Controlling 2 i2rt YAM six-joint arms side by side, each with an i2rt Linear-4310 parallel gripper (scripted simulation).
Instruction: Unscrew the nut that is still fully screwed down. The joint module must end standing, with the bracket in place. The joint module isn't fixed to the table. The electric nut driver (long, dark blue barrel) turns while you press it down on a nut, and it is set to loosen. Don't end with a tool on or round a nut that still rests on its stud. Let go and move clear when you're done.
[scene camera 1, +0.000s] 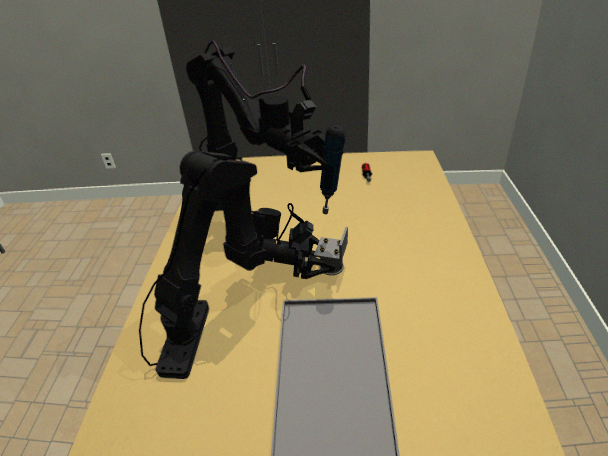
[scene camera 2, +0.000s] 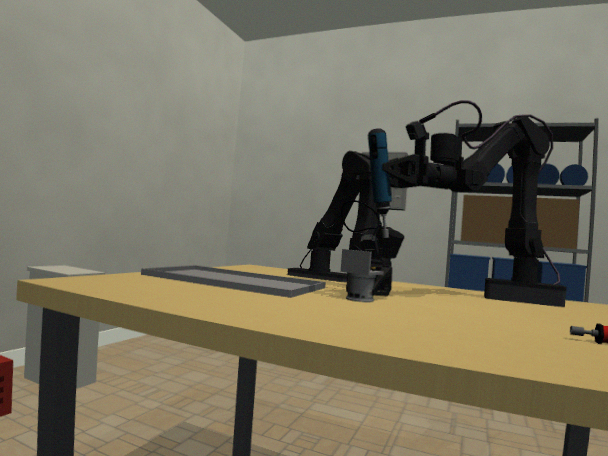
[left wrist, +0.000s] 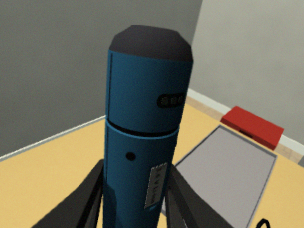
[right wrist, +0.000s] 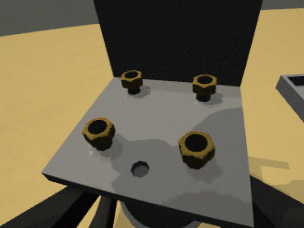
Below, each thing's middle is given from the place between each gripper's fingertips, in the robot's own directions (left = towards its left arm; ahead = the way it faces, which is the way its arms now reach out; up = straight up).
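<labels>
The joint module (scene camera 2: 360, 286) is 10 mm above my right hand. The bracket (right wrist: 170, 50) is 50 mm above that same right hand, while the grey tray (scene camera 1: 332, 384) is 20 mm below it, 10 mm behind it and 330 mm to the right of it.
Counting from my left hand instead, I find the bracket 22 cm below, 1 cm behind and 2 cm to the right. The joint module is 26 cm below my left hand, 1 cm behind it and 2 cm to the right of it. As for the grey tray, it is 29 cm below my left hand, 2 cm behind it and 36 cm to the right of it.
</labels>
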